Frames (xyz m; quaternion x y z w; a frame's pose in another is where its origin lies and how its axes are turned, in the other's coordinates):
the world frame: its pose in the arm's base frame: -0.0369 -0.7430 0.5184 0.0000 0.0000 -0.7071 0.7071
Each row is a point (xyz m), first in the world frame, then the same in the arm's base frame.
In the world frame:
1: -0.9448 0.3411 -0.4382
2: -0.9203 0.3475 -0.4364
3: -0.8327 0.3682 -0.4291
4: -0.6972 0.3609 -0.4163
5: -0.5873 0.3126 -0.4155
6: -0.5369 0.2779 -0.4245
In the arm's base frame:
1: 0.3042 0.2018 0.0802
2: 0.3106 0.1773 0.0820
3: 0.3313 0.0897 0.0893
4: 0.3240 -0.0458 0.1021
5: 0.2757 -0.1557 0.1029
6: 0.2410 -0.2061 0.0939

